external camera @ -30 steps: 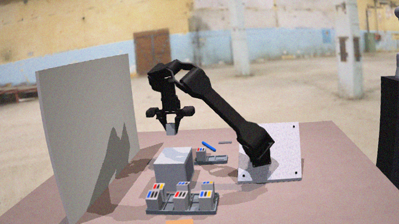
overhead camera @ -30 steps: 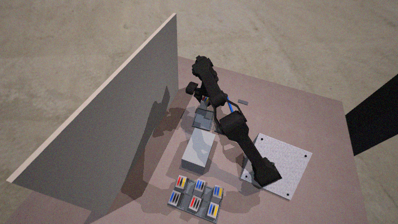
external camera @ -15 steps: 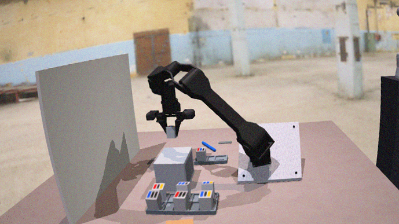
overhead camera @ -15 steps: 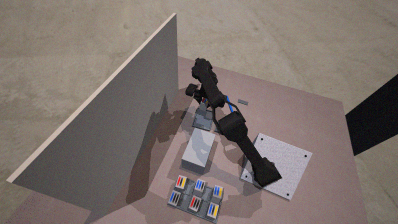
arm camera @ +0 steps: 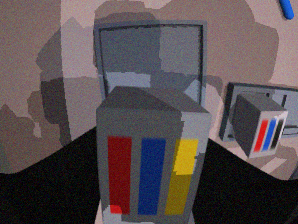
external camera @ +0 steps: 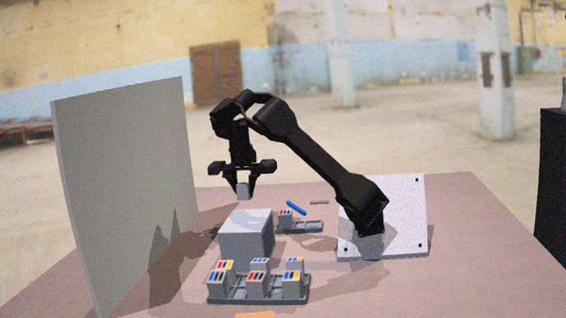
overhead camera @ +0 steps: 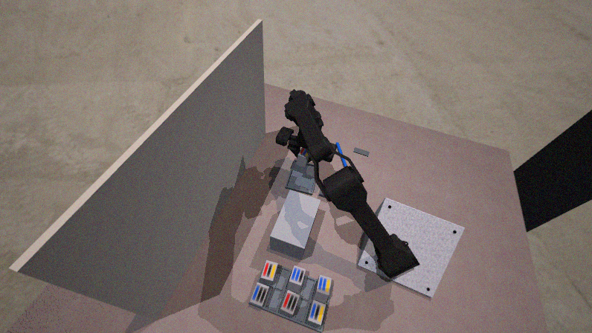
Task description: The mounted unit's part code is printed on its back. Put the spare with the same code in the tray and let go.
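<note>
My gripper tip is 1 cm past the grey tray, 1 cm to the right of it and 9 cm above it. From my gripper tip the other things lie so: grey spare block: 3 cm above; grey mounted unit: 3 cm behind, 22 cm to the left, 4 cm below; small grey bar: 20 cm behind, 19 cm to the right, 9 cm below.
</note>
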